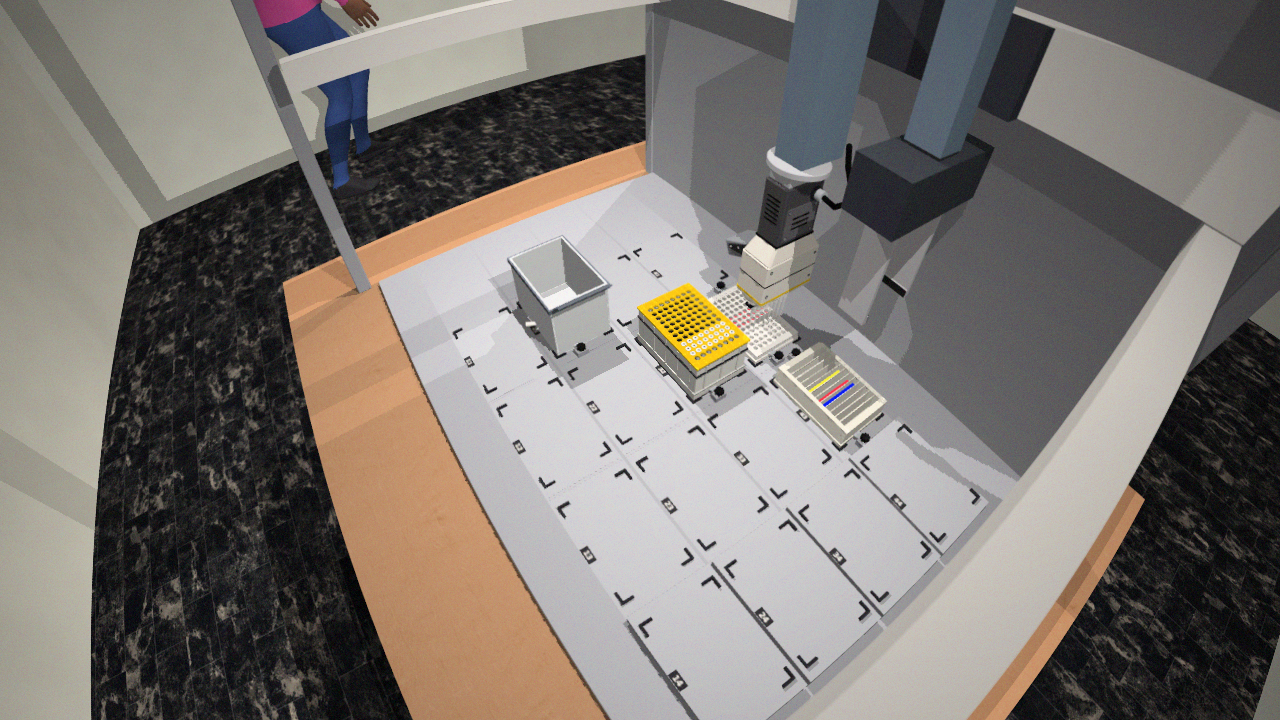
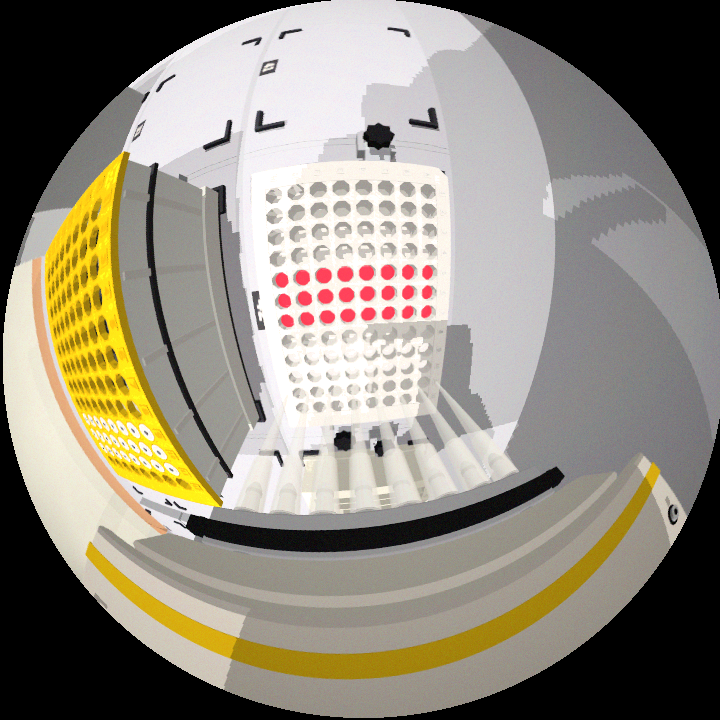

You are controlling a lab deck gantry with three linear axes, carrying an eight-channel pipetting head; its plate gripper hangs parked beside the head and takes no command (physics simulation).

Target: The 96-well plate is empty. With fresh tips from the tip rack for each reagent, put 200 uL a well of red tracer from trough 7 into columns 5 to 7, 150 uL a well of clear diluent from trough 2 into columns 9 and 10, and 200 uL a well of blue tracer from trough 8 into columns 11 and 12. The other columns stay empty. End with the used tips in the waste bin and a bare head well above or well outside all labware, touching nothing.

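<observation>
The pipetting head (image 1: 776, 268) (image 2: 362, 604) hangs over the plate's far-numbered half with a row of translucent tips (image 2: 362, 486) fitted. The tip ends overlap the wells around columns 9 and 10; whether they are inside is unclear. The white 96-well plate (image 1: 776, 343) (image 2: 349, 171) shows red in columns 5 to 7; columns 1 to 4 look empty. Clear liquid cannot be made out. The yellow tip rack (image 1: 720, 371) (image 2: 114, 268) holds several columns of white tips. The trough rack (image 1: 861, 419) shows yellow, red and blue strips. The parked plate gripper's fingers cannot be made out.
The open grey waste bin (image 1: 581, 324) stands left of the tip rack; used tips inside cannot be made out. A dark box (image 1: 917, 188) on a blue-grey column hangs behind and right of the head. Black clamp knobs (image 2: 378, 136) stand by the labware.
</observation>
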